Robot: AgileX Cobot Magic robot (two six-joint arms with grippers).
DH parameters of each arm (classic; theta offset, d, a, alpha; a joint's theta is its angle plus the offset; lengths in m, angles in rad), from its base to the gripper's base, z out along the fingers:
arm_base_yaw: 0 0.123 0 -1.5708
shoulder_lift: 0.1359 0 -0.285 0
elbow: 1.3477 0 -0.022 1.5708
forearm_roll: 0 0.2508 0 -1.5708
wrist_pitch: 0 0 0.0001 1.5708
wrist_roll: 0 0.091 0 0
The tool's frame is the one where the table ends.
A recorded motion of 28 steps. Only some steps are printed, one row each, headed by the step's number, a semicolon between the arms.
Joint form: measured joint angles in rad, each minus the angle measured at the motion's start. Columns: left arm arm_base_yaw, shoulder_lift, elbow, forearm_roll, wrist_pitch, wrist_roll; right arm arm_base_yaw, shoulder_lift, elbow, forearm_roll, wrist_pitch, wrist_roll.
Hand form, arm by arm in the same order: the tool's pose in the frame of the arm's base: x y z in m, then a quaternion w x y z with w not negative. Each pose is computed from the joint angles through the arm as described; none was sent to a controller.
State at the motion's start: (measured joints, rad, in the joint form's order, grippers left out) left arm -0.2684 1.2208 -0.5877 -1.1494 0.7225 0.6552; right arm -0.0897 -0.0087 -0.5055 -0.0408 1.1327 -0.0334
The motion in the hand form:
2: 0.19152 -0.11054 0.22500 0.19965 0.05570 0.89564 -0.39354; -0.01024 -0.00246 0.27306 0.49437 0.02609 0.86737 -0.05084
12: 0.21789 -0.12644 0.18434 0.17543 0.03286 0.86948 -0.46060; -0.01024 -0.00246 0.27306 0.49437 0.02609 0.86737 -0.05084
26: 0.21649 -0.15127 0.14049 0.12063 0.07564 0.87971 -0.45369; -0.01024 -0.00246 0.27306 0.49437 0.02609 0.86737 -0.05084
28: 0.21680 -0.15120 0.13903 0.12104 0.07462 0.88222 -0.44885; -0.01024 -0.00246 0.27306 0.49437 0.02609 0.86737 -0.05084
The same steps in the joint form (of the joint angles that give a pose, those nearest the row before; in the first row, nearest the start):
2: 0.0030 0.0350 0.0165 -0.0699 -0.0020 0.0763; 0.0000 0.0000 0.0000 0.0000 0.0000 0.0000
12: 0.0030 0.2848 0.0321 -0.4621 0.0706 0.4577; 0.0000 0.0000 0.0000 0.0000 0.0000 0.0000
26: -0.0930 0.4770 0.0291 -0.5471 0.0793 0.6260; 0.0000 0.0000 0.0000 0.0000 0.0000 0.0000
28: -0.0952 0.4802 0.0291 -0.5481 0.0679 0.6271; 0.0000 0.0000 0.0000 0.0000 0.0000 0.0000

